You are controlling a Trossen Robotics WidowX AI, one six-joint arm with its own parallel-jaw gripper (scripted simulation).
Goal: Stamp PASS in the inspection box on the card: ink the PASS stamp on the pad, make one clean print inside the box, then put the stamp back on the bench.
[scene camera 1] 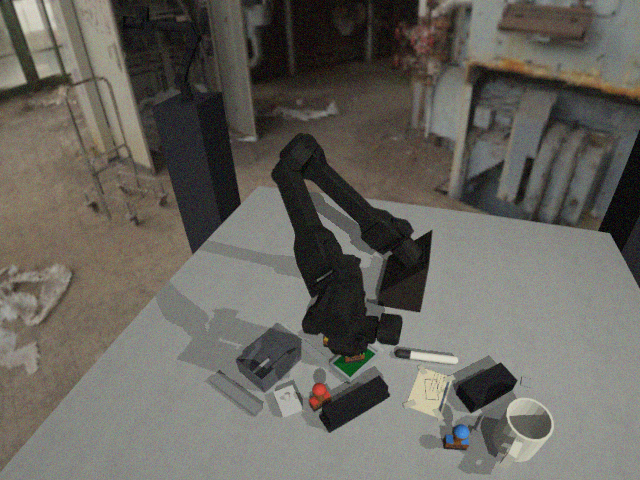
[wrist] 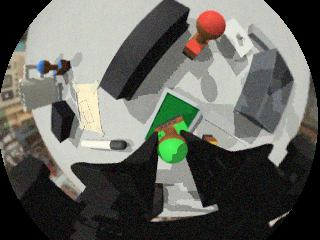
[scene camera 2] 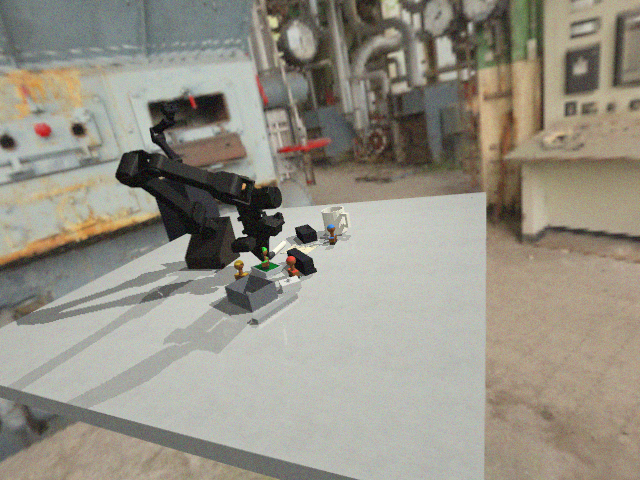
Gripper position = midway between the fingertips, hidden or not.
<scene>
I see my gripper [scene camera 1: 355, 352], a green-knobbed stamp [wrist: 172, 148], a red-knobbed stamp [wrist: 209, 27], a grey box [scene camera 1: 271, 357], a white mug [wrist: 37, 92], a long black block [scene camera 1: 344, 409] and a cream card [scene camera 1: 428, 395].
The grey box also shows in the wrist view [wrist: 266, 92] and in scene camera 2 [scene camera 2: 251, 292]. My gripper is seen too in the wrist view [wrist: 169, 134] and in scene camera 2 [scene camera 2: 265, 258]. The cream card also shows in the wrist view [wrist: 87, 101].
</scene>
